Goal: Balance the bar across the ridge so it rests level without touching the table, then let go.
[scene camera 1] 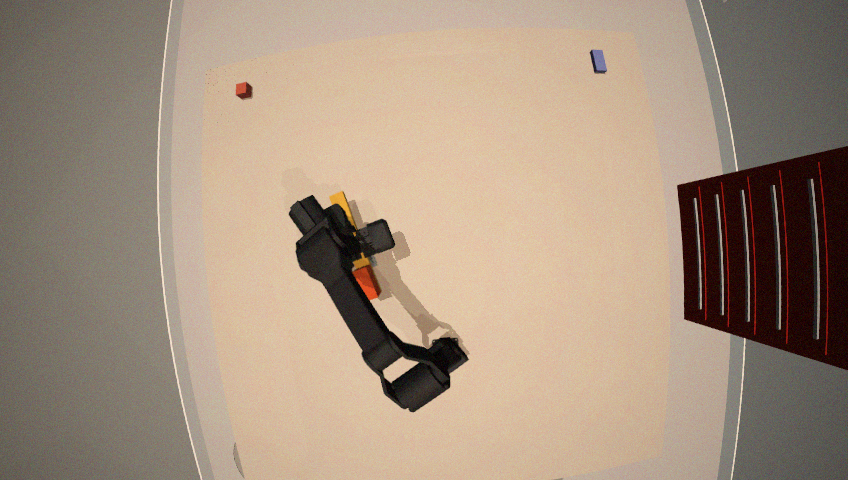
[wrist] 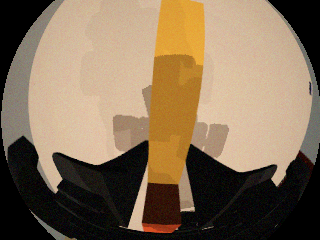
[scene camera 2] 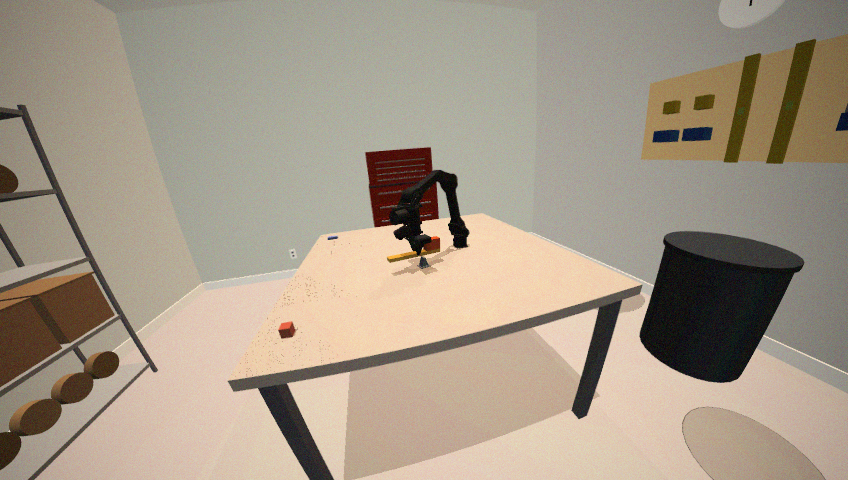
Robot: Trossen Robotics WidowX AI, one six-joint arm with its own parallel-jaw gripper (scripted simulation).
my gripper: holds a bar (scene camera 1: 364, 273)
